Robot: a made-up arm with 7 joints. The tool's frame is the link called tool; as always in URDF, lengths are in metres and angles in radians.
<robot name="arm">
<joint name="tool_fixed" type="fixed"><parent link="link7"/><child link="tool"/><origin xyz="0.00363 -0.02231 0.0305" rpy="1.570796 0 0.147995"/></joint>
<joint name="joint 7" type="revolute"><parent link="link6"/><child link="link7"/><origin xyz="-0.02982 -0.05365 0.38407" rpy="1.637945 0.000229 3.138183"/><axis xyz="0 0 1"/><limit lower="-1.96" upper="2.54" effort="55" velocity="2.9"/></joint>
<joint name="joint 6" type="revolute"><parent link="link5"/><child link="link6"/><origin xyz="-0.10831 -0.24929 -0.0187" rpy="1.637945 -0.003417 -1.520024"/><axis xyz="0 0 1"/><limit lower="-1.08" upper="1.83" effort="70" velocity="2.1"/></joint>
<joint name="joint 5" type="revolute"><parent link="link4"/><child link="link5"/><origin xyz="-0.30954 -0.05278 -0.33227" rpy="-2.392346 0.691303 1.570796"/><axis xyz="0 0 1"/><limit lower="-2.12" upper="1.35" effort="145" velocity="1.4"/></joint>
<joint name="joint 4" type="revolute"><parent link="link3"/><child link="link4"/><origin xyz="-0.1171 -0.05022 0.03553" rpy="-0.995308 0.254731 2.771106"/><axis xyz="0 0 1"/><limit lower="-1.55" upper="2.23" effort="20" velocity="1.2"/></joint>
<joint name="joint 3" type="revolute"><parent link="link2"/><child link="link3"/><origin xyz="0.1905 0.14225 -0.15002" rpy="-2.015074 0.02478 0.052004"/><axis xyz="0 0 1"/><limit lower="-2.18" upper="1.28" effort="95" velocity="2.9"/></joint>
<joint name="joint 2" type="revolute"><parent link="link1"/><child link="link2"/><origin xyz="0.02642 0.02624 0.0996" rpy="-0.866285 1.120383 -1.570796"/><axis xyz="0 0 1"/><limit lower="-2.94" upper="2.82" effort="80" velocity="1.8"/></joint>
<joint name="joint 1" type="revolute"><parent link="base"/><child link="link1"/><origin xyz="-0.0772 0.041 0.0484" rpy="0.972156 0.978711 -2.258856"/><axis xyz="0 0 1"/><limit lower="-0.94" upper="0.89" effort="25" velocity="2.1"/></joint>
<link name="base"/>
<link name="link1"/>
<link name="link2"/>
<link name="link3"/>
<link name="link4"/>
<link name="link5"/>
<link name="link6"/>
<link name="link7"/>
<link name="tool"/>
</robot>
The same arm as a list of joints. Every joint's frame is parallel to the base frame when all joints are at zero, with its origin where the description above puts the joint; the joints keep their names.
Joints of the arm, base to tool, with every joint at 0 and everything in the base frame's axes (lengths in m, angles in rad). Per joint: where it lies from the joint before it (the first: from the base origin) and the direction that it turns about. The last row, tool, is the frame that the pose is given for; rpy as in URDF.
joint 1: offset -0.0772 0.0410 0.0484 axis -0.93509 0.163398 0.314497
joint 2: offset -0.1025 -0.0184 0.0215 axis -0.533685 0.234994 -0.812378
joint 3: offset 0.2519 -0.1237 -0.0166 axis 0.253504 -0.963715 0.083601
joint 4: offset -0.1139 -0.0655 0.0153 axis -0.5641 -0.7286 -0.3885
joint 5: offset 0.4229 0.1620 -0.0626 axis +x
joint 6: offset -0.0187 -0.1554 -0.2230 axis -0.067098 -0.986874 0.146896
joint 7: offset -0.0794 -0.3711 0.0852 axis +x
tool: offset 0.0305 0.0226 0.0003 rpy -1.5708 -1.5708 0.0000
Joint limits (rad, base to tool): -0.9400..0.8900 -2.9400..2.8200 -2.1800..1.2800 -1.5500..2.2300 -2.1200..1.3500 -1.0800..1.8300 -1.9600..2.5400

